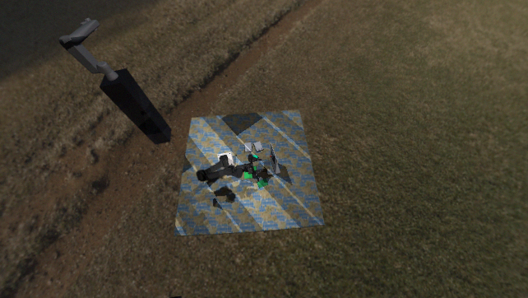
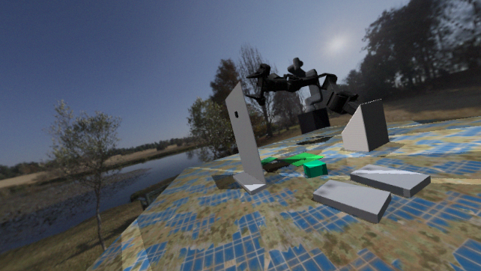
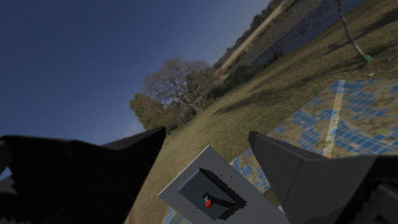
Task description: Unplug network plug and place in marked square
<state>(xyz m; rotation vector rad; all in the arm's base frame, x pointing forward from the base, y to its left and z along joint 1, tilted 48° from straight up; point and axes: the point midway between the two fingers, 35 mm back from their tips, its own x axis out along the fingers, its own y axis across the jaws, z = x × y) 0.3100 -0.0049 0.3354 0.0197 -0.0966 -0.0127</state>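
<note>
My gripper tip is 100 mm short of the network plug, 130 mm to the right of it and 130 mm above it. Round my gripper tip: grey upright panel 120 mm ahead, 130 mm to the left, 220 mm below; then marked green square 110 mm behind, 120 mm to the left, 370 mm below.
</note>
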